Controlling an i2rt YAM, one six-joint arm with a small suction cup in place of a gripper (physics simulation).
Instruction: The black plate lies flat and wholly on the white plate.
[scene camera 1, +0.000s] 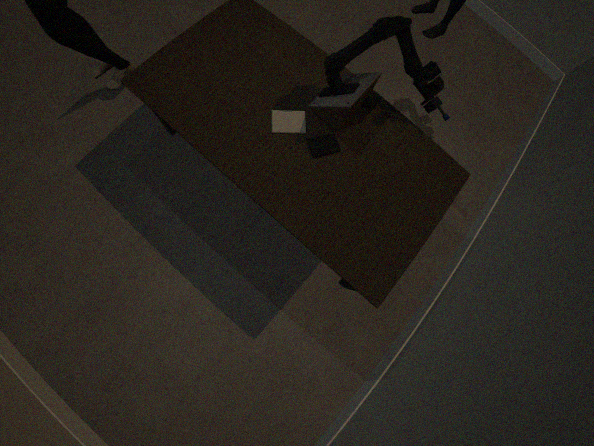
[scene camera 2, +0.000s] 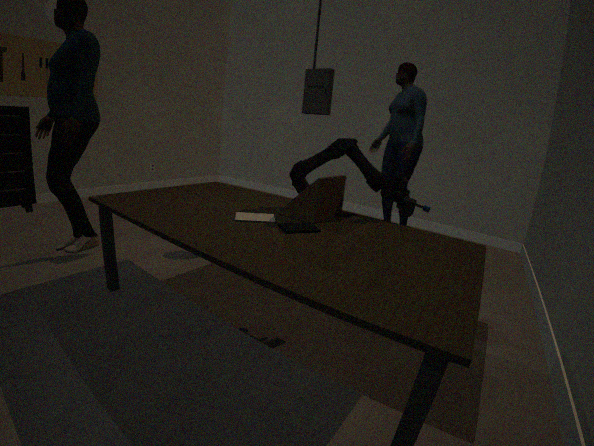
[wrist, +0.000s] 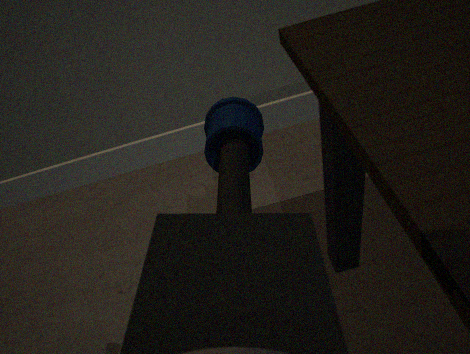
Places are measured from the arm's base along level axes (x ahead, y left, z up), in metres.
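Pixels of known places: end effector, tool point: (scene camera 1: 447, 119) (scene camera 2: 428, 209) (wrist: 233, 124); arm's base, origin of the base link: (scene camera 1: 338, 91) (scene camera 2: 307, 195).
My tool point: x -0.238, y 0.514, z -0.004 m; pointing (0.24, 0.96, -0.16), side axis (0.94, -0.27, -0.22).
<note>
Ahead of a thing's pixels: the offset from my tool point to its middle. Level surfaces: height alone.
The white plate @(0.472 m ahead, 0.630 m right, 0.076 m down) (scene camera 1: 288, 121) (scene camera 2: 254, 216) lies on the table near its back edge, to the left of the arm's stand. The black plate @(0.476 m ahead, 0.429 m right, 0.074 m down) (scene camera 1: 324, 146) (scene camera 2: 299, 228) lies on the table beside it, a little to the right and nearer the front, and does not rest on the white plate. My gripper, a blue suction cup (scene camera 1: 446, 117) (scene camera 2: 426, 208) (wrist: 233, 120), is out past the table's back edge, far to the right of both plates, with no thing on it. Neither plate shows in the wrist view.
The arm's wedge-shaped stand (scene camera 1: 367, 92) (scene camera 2: 327, 200) rises from the table @(0.079 m down) (scene camera 1: 300, 200) (scene camera 2: 390, 280) (wrist: 425, 100), close behind the black plate. One person (scene camera 2: 407, 115) stands behind the arm, another (scene camera 2: 73, 100) at the far left. A grey box (scene camera 2: 318, 91) is on the back wall.
</note>
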